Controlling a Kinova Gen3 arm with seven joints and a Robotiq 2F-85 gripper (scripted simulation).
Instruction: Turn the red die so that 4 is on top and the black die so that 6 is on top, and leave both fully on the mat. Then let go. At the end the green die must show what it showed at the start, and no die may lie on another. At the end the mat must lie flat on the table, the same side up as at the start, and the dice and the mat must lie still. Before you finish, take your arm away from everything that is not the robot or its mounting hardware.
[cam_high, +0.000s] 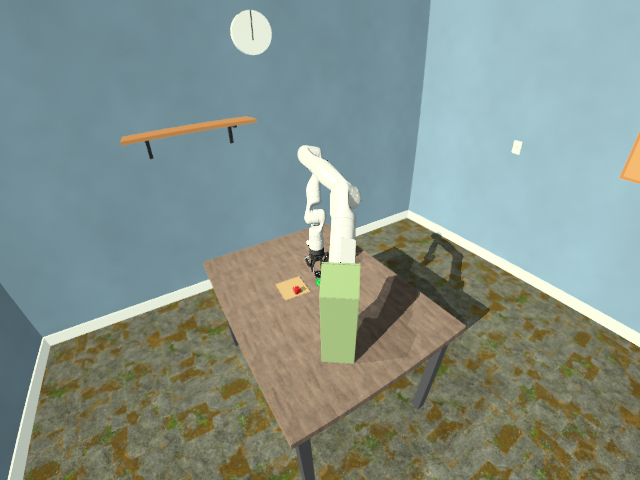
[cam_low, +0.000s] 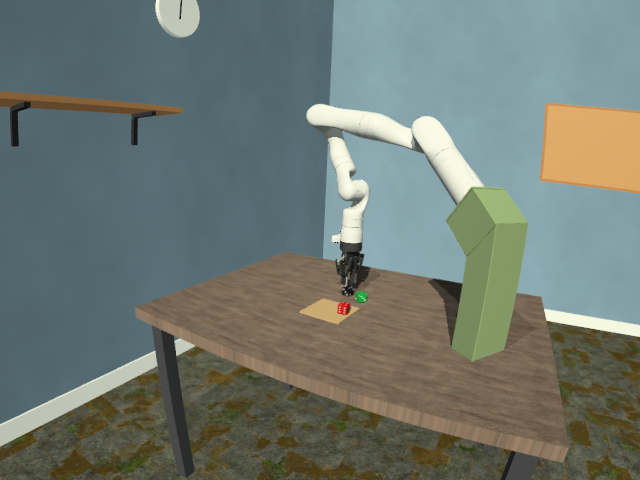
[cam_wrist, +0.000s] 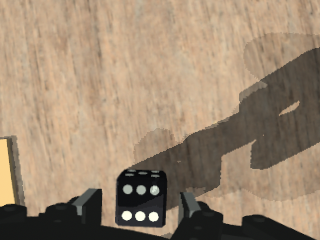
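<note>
My hand is 4 cm above the black die. Also, from my hand: tan mat: 1 cm behind, 16 cm to the left, 5 cm below; green die: 6 cm behind, 3 cm to the left, 4 cm below; red die: 6 cm behind, 16 cm to the left, 4 cm below.
</note>
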